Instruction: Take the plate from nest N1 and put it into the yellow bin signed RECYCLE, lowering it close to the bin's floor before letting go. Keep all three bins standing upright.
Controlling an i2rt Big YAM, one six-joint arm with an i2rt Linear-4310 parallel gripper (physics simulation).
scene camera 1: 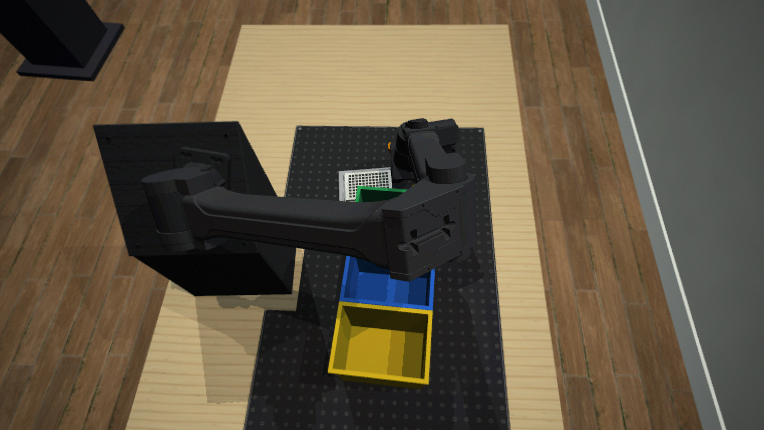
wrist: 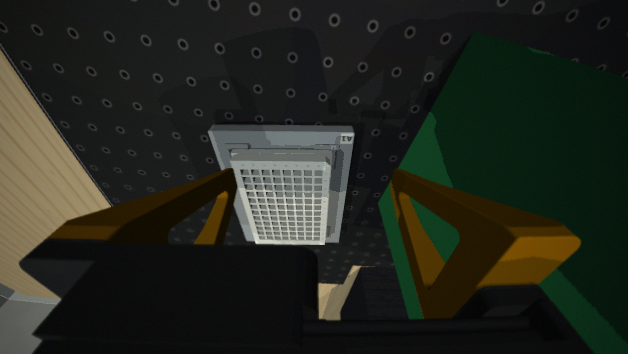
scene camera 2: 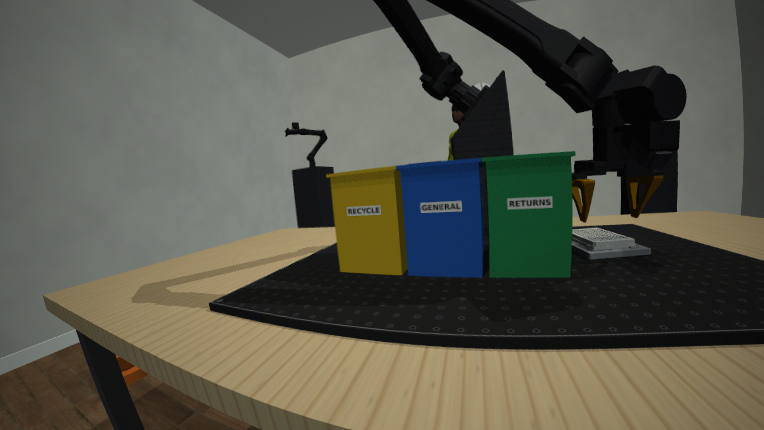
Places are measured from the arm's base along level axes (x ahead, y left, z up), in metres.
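Pixels of known places: gripper, fingertip midpoint: [scene camera 1: 401, 182] [wrist: 313, 177] [scene camera 2: 609, 219]; arm's base at its link origin: [scene camera 1: 205, 183] [scene camera 2: 478, 106].
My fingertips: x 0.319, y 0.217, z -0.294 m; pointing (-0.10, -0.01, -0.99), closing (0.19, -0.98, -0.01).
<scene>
For each thing: its top centre in the pictures, then the offset to it from my fingertips. Level surfaces: height alone.
- white gridded plate at its top centre: [wrist: 286, 210] [scene camera 2: 595, 234] [scene camera 1: 368, 184] 0.087 m back, 0.011 m left, 0.043 m down
- grey nest at its top centre: [wrist: 287, 202] [scene camera 2: 595, 239] [scene camera 1: 369, 186] 0.087 m back, 0.011 m left, 0.055 m down
- yellow bin at its top centre: [scene camera 1: 381, 340] [scene camera 2: 379, 171] 0.005 m ahead, 0.411 m right, 0.110 m up
- blue GENERAL bin at its top centre: [scene camera 2: 445, 164] [scene camera 1: 389, 273] 0.003 m ahead, 0.280 m right, 0.110 m up
- green RETURNS bin at its top centre: [scene camera 2: 519, 158] [scene camera 1: 395, 215] 0.002 m ahead, 0.149 m right, 0.110 m up
- black perforated board at its surface level: 0.069 m down
The white gridded plate [scene camera 1: 367, 184] [scene camera 2: 599, 236] [wrist: 283, 202] lies flat in a grey nest [scene camera 2: 606, 254] [wrist: 285, 136]; the nest's small label looks like "A1" in the wrist view. My gripper [scene camera 2: 609, 219] [wrist: 313, 177] is open and empty, pointing down, a little above the plate; in scene camera 1 the arm hides most of it. One finger is close beside the green bin. The yellow bin [scene camera 1: 379, 347] [scene camera 2: 368, 235] signed RECYCLE stands upright at the far end of the bin row and looks empty inside.
The blue GENERAL bin [scene camera 1: 376, 285] [scene camera 2: 443, 235] and green RETURNS bin [scene camera 2: 529, 235] [wrist: 525, 150] stand upright in a row with the yellow bin, on the black perforated board [scene camera 1: 459, 384] [scene camera 2: 374, 309]. The arm reaches over the blue and green bins.
</scene>
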